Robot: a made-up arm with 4 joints. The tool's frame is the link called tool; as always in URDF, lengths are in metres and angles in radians. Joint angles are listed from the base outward.
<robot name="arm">
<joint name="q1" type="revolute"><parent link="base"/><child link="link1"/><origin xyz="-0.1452 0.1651 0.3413"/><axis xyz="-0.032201 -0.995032 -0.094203"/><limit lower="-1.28" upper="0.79"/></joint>
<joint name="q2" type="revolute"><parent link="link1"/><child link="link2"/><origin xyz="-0.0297 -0.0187 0.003"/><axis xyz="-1 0 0"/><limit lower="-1.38" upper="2.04"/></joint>
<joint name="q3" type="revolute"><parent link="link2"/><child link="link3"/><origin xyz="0.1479 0.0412 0.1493"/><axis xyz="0 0 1"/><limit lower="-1.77" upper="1.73"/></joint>
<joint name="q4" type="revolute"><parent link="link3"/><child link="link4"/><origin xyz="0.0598 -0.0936 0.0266"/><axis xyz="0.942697 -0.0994 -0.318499"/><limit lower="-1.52" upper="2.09"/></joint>
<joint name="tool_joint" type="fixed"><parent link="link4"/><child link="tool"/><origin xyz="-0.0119 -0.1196 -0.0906" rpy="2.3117 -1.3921 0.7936"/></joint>
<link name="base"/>
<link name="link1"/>
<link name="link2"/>
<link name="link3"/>
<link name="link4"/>
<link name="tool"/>
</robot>
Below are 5 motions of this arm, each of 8 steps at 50 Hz.
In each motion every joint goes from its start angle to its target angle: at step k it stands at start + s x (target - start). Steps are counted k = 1, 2, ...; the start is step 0. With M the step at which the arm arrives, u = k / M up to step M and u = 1 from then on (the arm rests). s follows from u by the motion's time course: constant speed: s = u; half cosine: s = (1 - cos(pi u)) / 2; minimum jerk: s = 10 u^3 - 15 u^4 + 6 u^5.
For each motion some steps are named. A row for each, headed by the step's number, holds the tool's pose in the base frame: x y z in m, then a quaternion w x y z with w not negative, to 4 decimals.
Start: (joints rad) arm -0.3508 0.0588 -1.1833 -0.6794
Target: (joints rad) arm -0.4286 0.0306 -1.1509 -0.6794
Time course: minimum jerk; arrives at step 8
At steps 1, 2, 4, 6, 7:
1: -0.1517 0.0329 0.5395 0.5365 0.8069 -0.0113 0.2467
2: -0.1499 0.0319 0.5391 0.5349 0.8087 -0.0088 0.2446
4: -0.1418 0.0272 0.5371 0.5271 0.8168 0.0021 0.2345
6: -0.1338 0.0227 0.5347 0.5191 0.8246 0.0127 0.2243
7: -0.1321 0.0217 0.5341 0.5173 0.8263 0.0150 0.2221

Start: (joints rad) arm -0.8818 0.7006 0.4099 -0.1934
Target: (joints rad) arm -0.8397 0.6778 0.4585 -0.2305
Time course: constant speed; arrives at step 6
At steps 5, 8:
5: 0.1703 0.1306 0.2581 0.0487 -0.8040 -0.5518 -0.2162
8: 0.1719 0.1311 0.2589 0.0509 -0.8017 -0.5541 -0.2184

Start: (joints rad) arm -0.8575 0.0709 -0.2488 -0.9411
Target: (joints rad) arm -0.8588 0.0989 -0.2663 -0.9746
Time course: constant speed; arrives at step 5
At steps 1, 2, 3, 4, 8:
1: 0.1354 -0.0327 0.3720 0.1599 0.8325 0.4986 0.1808
2: 0.1365 -0.0312 0.3737 0.1626 0.8300 0.5028 0.1786
3: 0.1376 -0.0298 0.3753 0.1652 0.8274 0.5069 0.1764
4: 0.1387 -0.0283 0.3770 0.1678 0.8248 0.5110 0.1742
8: 0.1397 -0.0268 0.3786 0.1704 0.8222 0.5151 0.1720

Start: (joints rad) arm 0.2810 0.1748 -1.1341 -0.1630
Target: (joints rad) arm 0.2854 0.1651 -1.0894 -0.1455
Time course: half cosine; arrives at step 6
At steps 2, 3, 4, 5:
2: -0.2422 0.0646 0.4434 0.4545 0.5598 -0.3382 0.6047
3: -0.2405 0.0625 0.4434 0.4504 0.5609 -0.3361 0.6079
4: -0.2388 0.0604 0.4433 0.4464 0.5619 -0.3340 0.6111
5: -0.2375 0.0589 0.4433 0.4434 0.5626 -0.3325 0.6135

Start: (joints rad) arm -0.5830 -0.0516 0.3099 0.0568
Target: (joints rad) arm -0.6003 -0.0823 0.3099 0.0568
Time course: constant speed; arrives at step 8
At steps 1, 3, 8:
1: 0.0914 0.0126 0.2736 0.1304 -0.8912 -0.0920 -0.4246
3: 0.0906 0.0122 0.2716 0.1327 -0.8919 -0.0886 -0.4231
8: 0.0884 0.0111 0.2666 0.1384 -0.8937 -0.0800 -0.4191

